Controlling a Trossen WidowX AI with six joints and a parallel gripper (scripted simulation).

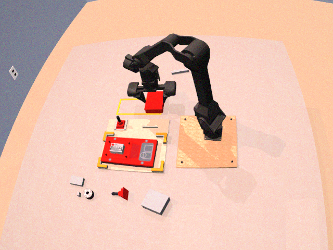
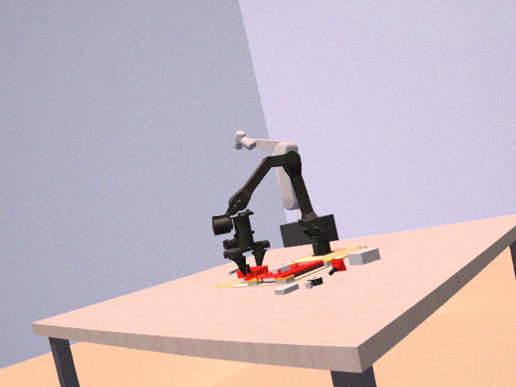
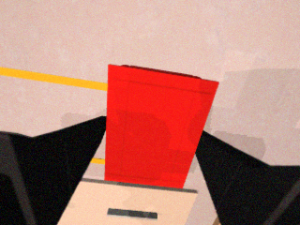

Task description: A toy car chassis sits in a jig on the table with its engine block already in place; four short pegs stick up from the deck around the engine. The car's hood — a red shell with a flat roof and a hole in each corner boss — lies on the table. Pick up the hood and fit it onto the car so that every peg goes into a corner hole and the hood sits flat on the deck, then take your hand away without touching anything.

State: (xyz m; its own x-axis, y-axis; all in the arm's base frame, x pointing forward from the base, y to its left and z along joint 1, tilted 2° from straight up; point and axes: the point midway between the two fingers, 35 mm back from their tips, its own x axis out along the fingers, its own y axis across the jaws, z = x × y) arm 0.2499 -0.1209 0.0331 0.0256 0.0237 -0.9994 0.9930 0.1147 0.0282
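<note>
My gripper tip is now 250 mm to the right of the grey engine block, 80 mm short of it and 10 mm below it. Round my gripper tip: socket 120 mm to the left, 110 mm ahead, 30 mm above; then thin grey rod 190 mm to the right, 70 mm behind; then red hood 10 mm above.
</note>
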